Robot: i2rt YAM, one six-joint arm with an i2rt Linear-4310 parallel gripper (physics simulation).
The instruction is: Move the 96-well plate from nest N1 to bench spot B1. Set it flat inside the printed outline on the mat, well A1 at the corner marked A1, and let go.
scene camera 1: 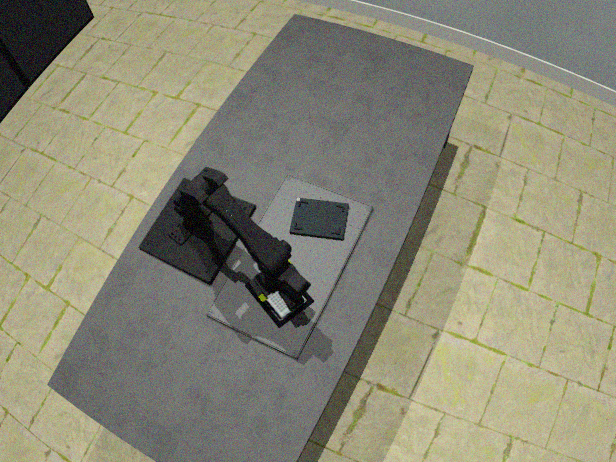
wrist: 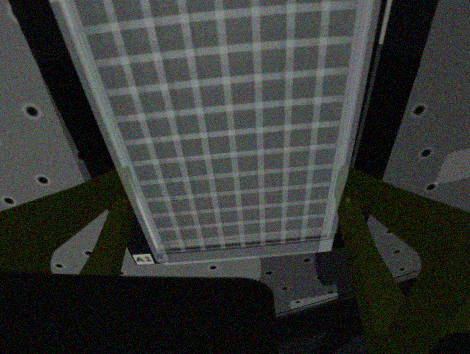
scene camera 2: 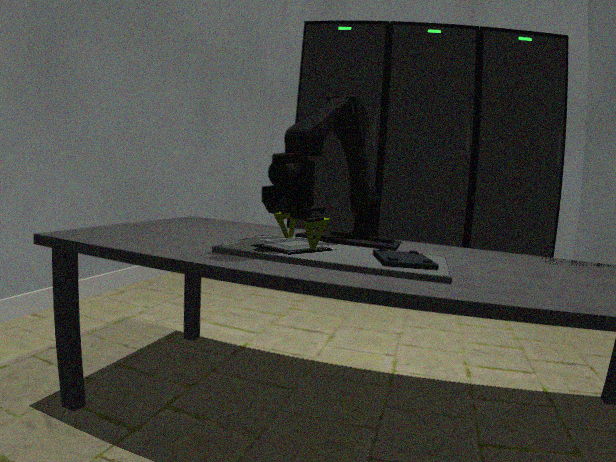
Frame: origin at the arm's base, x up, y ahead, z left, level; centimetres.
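Seen in the pictures: gripper, fingertip midpoint: [wrist: 235, 178] [scene camera 2: 300, 245]; arm's base at its link origin: [scene camera 1: 195, 217] [scene camera 2: 362, 238].
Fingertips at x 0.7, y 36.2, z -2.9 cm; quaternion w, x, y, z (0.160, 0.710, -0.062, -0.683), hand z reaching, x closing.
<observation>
Pixels of each thing's top centre, then the offset from my fingertips to it. "*": a spot on its surface instead. Level surfaces: height alone.
- pale 96-well plate at its top centre: [wrist: 234, 158] [scene camera 2: 295, 240] [scene camera 1: 279, 291] dx +1.3, dy +2.0, dz -0.5 cm
- black mat at its surface level: dx -0.4 cm
- A1 label at a spot on its surface: [wrist: 143, 258] * dx -0.4, dy -4.4, dz +6.7 cm
- thin pale outline line at its top centre: [wrist: 362, 123] dx -0.4, dy +0.6, dz -5.4 cm
- Nest N1 at its top centre: [scene camera 2: 404, 253] [scene camera 1: 319, 216] dx +1.2, dy -3.2, dz +25.3 cm
- light grey board at its top centre: [wrist: 70, 242] [scene camera 2: 339, 252] [scene camera 1: 291, 259] dx -0.5, dy -1.9, dz +9.7 cm
- grey table at its surface level: dx -1.9 cm
The pale 96-well plate [scene camera 1: 278, 304] [scene camera 2: 286, 244] [wrist: 225, 125] is between the two yellow fingers of my gripper [scene camera 1: 281, 301] [scene camera 2: 302, 242] [wrist: 235, 178], which is shut on its long sides. The plate looks level and is over the black mat [scene camera 1: 278, 320] [wrist: 70, 95] of the bench spot. The A1 label [wrist: 143, 258] shows beside the plate's lower left corner in the wrist view. A thin pale outline line [wrist: 385, 25] shows to its right. The plate hides most of the outline. I cannot tell whether its underside touches the mat. Nest N1 [scene camera 1: 320, 218] [scene camera 2: 406, 260] is dark and empty.
A light grey board [scene camera 1: 327, 265] [scene camera 2: 350, 262] with small holes lies under the mat and nest, on the grey table [scene camera 1: 345, 100] [scene camera 2: 165, 235]. The arm's dark base plate [scene camera 1: 165, 245] is beside the board. Tall black cabinets [scene camera 2: 432, 125] stand behind the table.
</observation>
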